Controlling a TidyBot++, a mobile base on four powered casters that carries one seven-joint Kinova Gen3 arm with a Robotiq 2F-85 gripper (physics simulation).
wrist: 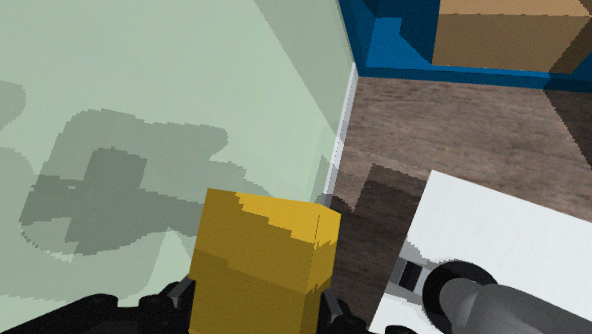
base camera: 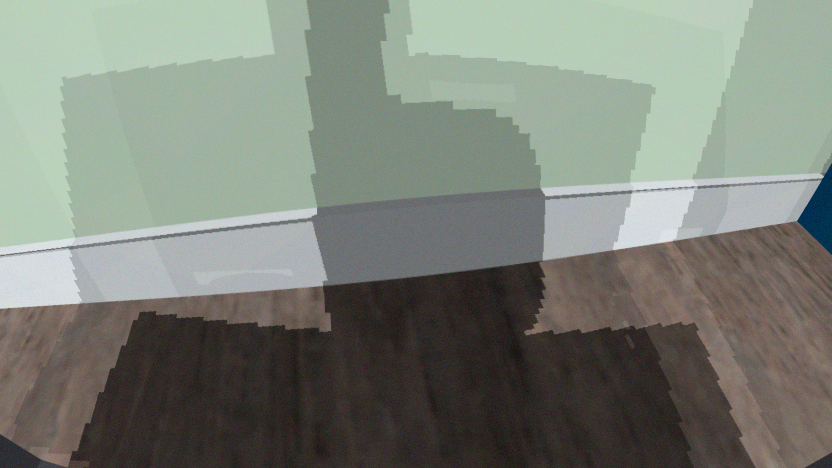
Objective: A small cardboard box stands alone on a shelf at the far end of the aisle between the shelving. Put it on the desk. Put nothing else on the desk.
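Places are measured from the arm's base along level axes (x down, y left, z ahead), in millimetres.
Pixels of known places: gripper, fingertip midpoint: [wrist: 258, 299].
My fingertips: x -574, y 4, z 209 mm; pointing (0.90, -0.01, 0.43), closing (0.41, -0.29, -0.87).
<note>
Behind a point stands the place of what it marks.
A small yellow box [wrist: 255, 260] @[x -601, y -20, z 208 mm] stands up between the fingers at the bottom middle of the wrist view, partly in shadow. My gripper [wrist: 258, 299] @[x -574, y 4, z 209 mm] is shut on it, one black finger at its left side and one at its right. The lower end of the box is cut off by the view's edge. Neither the gripper nor the box shows in the base camera view. The desk does not show in either view.
A pale green wall [base camera: 174, 145] @[x 222, y 211, z 407 mm] [wrist: 200, 60] @[x -439, y -177, z 478 mm] with a white baseboard [base camera: 581, 227] @[x 354, y -175, z 464 mm] [wrist: 346, 117] @[x 345, y -433, z 511 mm] stands close in front of the base. Blue shelving [base camera: 821, 212] @[x 355, y -647, z 520 mm] [wrist: 450, 82] @[x 389, y -705, z 195 mm] stands at the right, holding a large cardboard box [wrist: 500, 42] @[x 173, y -747, z 86 mm]. My white base [wrist: 500, 225] @[x 14, y -180, z -23 mm] shows at lower right.
</note>
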